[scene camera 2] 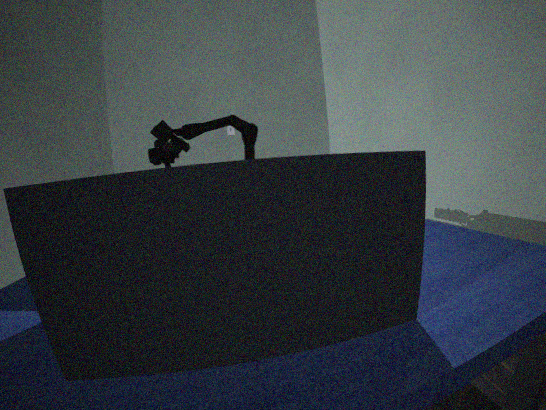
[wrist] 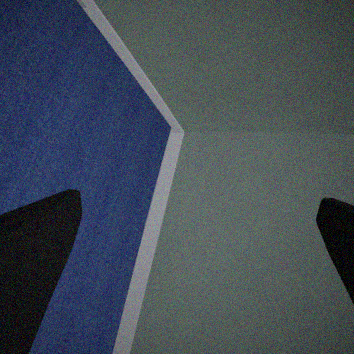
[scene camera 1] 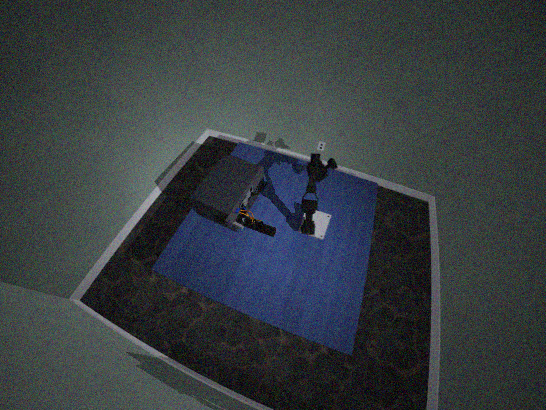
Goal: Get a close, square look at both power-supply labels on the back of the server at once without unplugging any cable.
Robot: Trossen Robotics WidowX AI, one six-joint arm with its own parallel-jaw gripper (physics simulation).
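Frame: origin at the arm's base, x up, y left, z back, level; millimetres.
Where they show: gripper, fingertip midpoint: (wrist: 203,206) (scene camera 1: 332,171); arm's base, origin of the base link: (scene camera 1: 309,226).
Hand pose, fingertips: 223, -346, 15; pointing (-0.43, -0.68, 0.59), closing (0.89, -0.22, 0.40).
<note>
Each offset is from my fingertips to the top centre of the thing, as dx, dy, dz. "*": to the spot under its first point. Level surfaces: height alone.
The server (scene camera 1: 227,182) (scene camera 2: 225,270) is a large dark box on the blue mat. In scene camera 1 its back side faces right, toward the arm, and small grey parts show there, too dark and small to read as labels. Orange cables @(* -122, +481, -412) (scene camera 1: 246,213) lie by its lower back corner. My gripper (wrist: 203,206) is open, with a black finger at each side of the wrist view and nothing between them. In scene camera 1 the arm's outer end is right of the server, near the top table edge. The server and its labels do not show in the wrist view.
A black elongated block @(* -70, +552, -264) (scene camera 1: 262,227) lies by the cables. The arm stands on a white plate (scene camera 1: 323,223) on the blue mat @(dx -275) (scene camera 1: 280,280). A pale rim (scene camera 1: 435,300) (wrist: 162,195) edges the dark table. A small white outlet (scene camera 1: 321,146) is on the wall beyond.
</note>
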